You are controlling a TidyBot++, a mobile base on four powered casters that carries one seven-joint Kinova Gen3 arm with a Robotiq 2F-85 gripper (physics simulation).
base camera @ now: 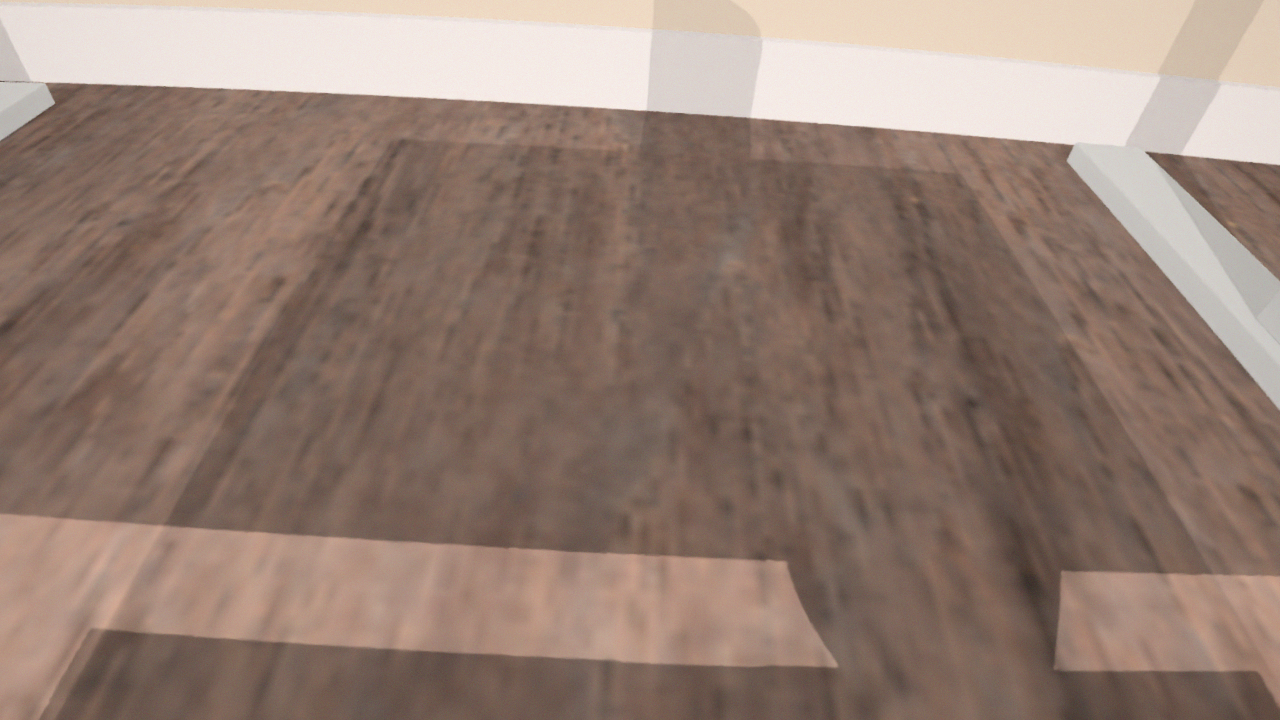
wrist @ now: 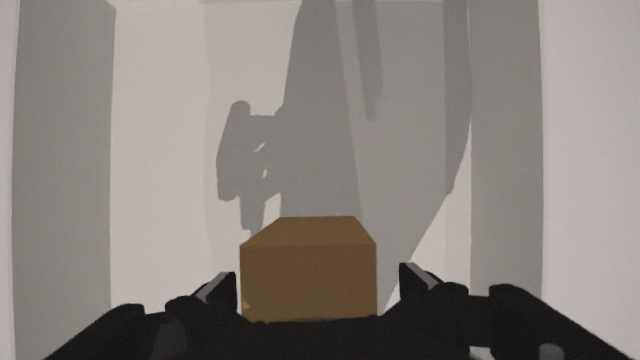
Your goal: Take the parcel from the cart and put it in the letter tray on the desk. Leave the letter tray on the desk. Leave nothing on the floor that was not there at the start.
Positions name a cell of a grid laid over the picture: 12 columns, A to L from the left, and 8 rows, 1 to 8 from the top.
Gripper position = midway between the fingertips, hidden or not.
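In the base camera view my gripper is out of frame, though the wrist view (F7) shows it. The brown cardboard parcel is out of frame in the base camera view too, and I find it in the wrist view (F6). As for the pale letter tray, it is out of frame in the base camera view, while in the wrist view (C4) I can see it.
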